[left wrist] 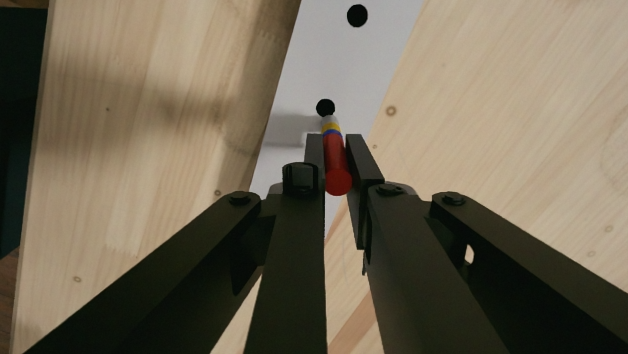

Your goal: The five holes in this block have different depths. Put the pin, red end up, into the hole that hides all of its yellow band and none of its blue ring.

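The pin (336, 157) is held red end up between the fingertips of my left gripper (333, 158), which is shut on it. Its blue ring, yellow band and pale lower tip all show below the fingers. The pale block (345, 65) lies under it, running from the top of the view down behind the fingers. One hole (325, 107) is right at the pin's lower tip, which overlaps its lower edge in this view. Another hole (357, 15) is farther up. The block's other holes do not show. Whether the tip touches the block I cannot tell. My right gripper does not show.
The wooden table top (500, 100) lies on both sides of the block. Its left edge runs down the left of the view, with a dark area beyond it. Shadows fall on the block and on the wood to the left.
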